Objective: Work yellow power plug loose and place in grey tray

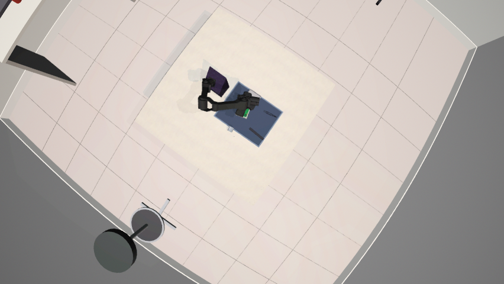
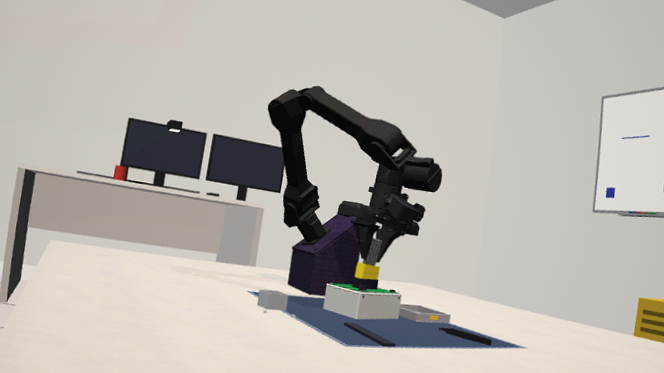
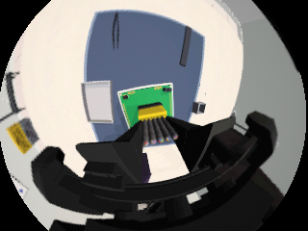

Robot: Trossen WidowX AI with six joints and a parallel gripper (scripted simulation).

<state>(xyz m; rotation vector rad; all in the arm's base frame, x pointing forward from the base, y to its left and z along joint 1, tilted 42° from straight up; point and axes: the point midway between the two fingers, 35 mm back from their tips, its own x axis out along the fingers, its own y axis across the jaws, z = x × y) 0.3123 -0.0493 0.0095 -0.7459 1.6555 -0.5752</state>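
My gripper tip is now 140 mm to the right of the grey tray, 110 mm above it and 10 mm short of it. The rest, counted from my gripper tip: yellow power plug: 10 mm below; blue mat: 110 mm below, 50 mm ahead, 10 mm to the right.
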